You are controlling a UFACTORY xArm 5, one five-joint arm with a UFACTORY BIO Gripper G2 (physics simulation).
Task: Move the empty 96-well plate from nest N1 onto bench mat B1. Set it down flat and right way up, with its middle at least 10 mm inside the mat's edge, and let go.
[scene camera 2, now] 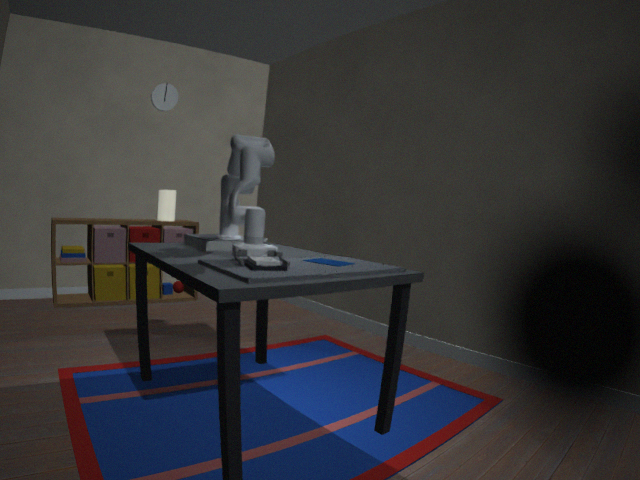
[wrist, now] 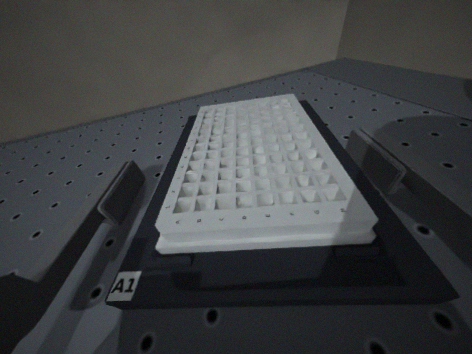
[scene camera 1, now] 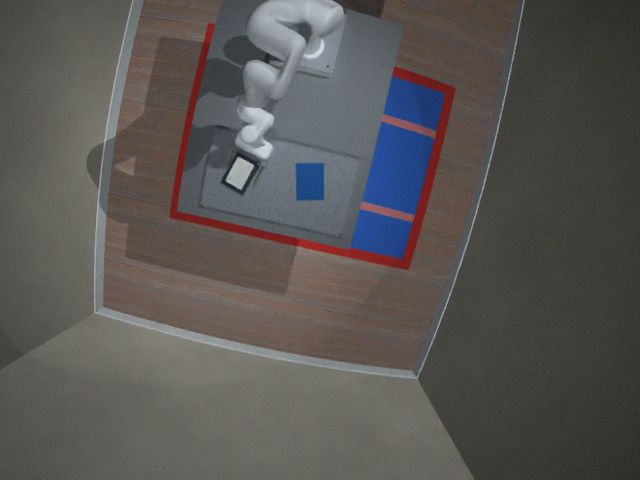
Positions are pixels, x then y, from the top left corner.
Labels:
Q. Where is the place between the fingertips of my gripper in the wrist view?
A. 239,154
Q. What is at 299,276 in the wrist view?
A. A black nest N1.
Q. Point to a blue bench mat B1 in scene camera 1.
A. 309,176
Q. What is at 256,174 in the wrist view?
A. A white 96-well plate.

